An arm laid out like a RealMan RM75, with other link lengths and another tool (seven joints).
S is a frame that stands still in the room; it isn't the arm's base.
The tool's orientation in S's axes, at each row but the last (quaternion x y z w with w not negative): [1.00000 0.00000 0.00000 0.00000]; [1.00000 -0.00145 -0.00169 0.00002]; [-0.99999 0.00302 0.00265 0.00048]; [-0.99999 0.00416 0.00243 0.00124]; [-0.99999 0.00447 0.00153 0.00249]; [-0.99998 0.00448 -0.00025 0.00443]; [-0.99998 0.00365 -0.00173 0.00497]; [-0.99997 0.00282 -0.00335 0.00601]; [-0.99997 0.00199 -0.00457 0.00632]
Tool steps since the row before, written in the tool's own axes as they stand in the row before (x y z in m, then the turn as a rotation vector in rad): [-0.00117 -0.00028 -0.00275 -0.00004 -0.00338 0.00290]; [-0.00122 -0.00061 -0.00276 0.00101 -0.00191 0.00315]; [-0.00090 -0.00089 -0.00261 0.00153 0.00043 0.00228]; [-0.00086 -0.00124 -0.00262 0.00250 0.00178 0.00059]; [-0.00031 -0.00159 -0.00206 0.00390 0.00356 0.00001]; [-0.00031 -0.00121 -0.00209 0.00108 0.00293 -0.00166]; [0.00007 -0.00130 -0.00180 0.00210 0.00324 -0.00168]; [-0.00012 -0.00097 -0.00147 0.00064 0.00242 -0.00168]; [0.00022 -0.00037 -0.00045 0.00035 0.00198 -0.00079]
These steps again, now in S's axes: [-0.00117 0.00028 0.00275 -0.00004 0.00338 -0.00290]; [-0.00121 0.00061 0.00276 0.00100 0.00191 -0.00315]; [-0.00088 0.00089 0.00262 0.00152 -0.00044 -0.00229]; [-0.00084 0.00124 0.00263 0.00248 -0.00180 -0.00061]; [-0.00029 0.00158 0.00207 0.00387 -0.00359 -0.00004]; [-0.00030 0.00119 0.00210 0.00105 -0.00295 0.00163]; [0.00007 0.00128 0.00181 0.00207 -0.00327 0.00165]; [-0.00012 0.00095 0.00148 0.00062 -0.00244 0.00165]; [0.00022 0.00036 0.00046 0.00033 -0.00199 0.00077]
